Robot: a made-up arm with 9 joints.
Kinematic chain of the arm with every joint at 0, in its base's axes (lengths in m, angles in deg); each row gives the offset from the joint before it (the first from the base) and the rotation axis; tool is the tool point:
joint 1: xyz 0 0 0.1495 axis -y
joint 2: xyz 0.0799 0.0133 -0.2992 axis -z
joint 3: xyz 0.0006 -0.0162 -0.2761 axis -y
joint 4: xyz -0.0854 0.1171 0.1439 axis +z
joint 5: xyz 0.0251 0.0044 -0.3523 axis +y
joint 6: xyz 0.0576 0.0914 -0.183 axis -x
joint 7: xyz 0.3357 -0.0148 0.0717 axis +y
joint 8: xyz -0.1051 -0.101 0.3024 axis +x
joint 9: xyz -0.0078 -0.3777 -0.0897 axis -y
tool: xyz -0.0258 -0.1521 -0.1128
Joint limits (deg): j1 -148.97..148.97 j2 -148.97..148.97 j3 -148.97..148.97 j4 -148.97..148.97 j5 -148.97..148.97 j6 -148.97..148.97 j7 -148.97..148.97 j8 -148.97..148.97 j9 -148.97..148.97
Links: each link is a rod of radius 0.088 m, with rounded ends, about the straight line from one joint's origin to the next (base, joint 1, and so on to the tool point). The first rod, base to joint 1, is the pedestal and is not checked.
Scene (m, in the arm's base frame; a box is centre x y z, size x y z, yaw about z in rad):
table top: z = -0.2
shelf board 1: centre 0.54 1.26 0.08 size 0.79 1.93 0.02 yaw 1
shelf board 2: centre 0.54 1.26 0.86 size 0.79 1.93 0.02 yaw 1
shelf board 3: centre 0.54 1.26 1.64 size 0.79 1.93 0.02 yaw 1
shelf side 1: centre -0.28 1.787 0.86 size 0.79 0.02 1.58 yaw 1
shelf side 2: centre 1.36 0.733 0.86 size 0.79 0.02 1.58 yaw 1
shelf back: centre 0.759 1.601 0.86 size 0.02 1.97 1.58 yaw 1
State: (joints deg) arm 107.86 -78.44 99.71 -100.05 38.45 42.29 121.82 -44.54 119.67
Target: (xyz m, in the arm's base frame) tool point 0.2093 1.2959 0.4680
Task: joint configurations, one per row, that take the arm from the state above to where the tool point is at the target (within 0.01 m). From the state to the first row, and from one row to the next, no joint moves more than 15 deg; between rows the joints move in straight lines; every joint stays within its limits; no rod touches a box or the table.
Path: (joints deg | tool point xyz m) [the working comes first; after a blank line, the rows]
Joints at the target: 109.75 -91.76 129.76 -100.03 56.04 31.06 125.02 -56.40 122.05
Straight joint move there: touches shelf board 2.

1: 104.66 -77.96 103.96 -90.57 35.50 49.18 119.61 -35.81 118.20 | 0.6765 0.5831 1.2855
2: 101.46 -77.49 108.21 -81.10 32.55 56.07 117.39 -27.07 116.74 | 0.5337 0.3555 1.2525
3: 103.66 -88.40 121.80 -77.28 46.40 56.96 117.45 -23.41 116.37 | 0.2778 0.6463 1.0675
4: 105.86 -99.31 135.38 -73.45 60.24 57.85 117.51 -19.75 116.00 | 0.0474 0.7838 0.7766
5: 108.06 -110.22 148.97 -69.63 74.08 58.74 117.57 -16.09 115.63 | -0.1339 0.7614 0.4681
6: 108.62 -104.07 142.57 -79.77 68.07 49.51 120.05 -29.53 117.77 | 0.0007 1.0006 0.4669
7: 109.19 -97.92 136.16 -89.90 62.06 40.29 122.54 -42.97 119.91 | 0.1295 1.1774 0.4577
8: 109.75 -91.76 129.76 -100.03 56.04 31.06 125.02 -56.40 122.05 | 0.2092 1.2958 0.4682

